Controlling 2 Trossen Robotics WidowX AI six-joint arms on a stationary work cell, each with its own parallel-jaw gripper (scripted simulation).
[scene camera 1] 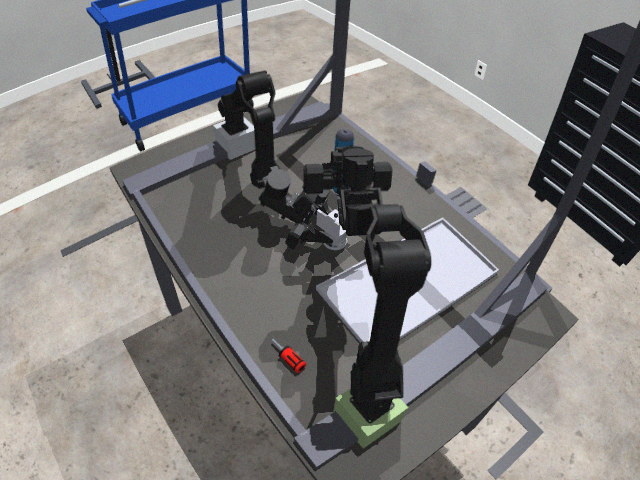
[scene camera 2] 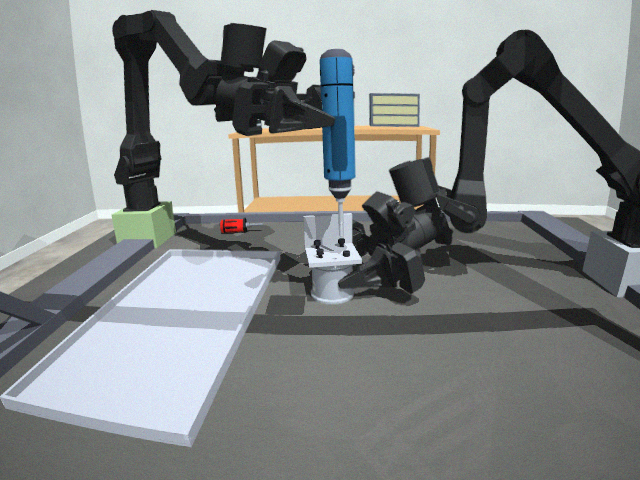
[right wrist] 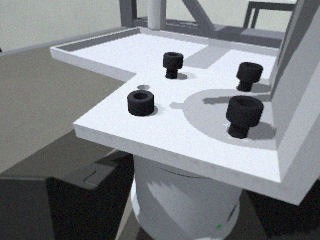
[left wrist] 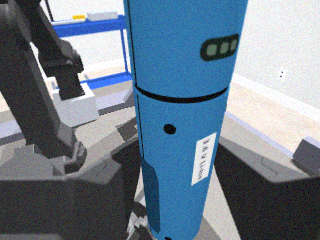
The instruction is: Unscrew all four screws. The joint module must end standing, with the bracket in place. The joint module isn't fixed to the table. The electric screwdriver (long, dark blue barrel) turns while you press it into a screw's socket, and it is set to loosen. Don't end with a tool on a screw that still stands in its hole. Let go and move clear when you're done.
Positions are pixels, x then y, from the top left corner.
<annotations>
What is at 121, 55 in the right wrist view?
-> A white tray.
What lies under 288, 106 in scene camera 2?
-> My left gripper.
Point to a blue electric screwdriver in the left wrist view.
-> At 181, 65
</annotations>
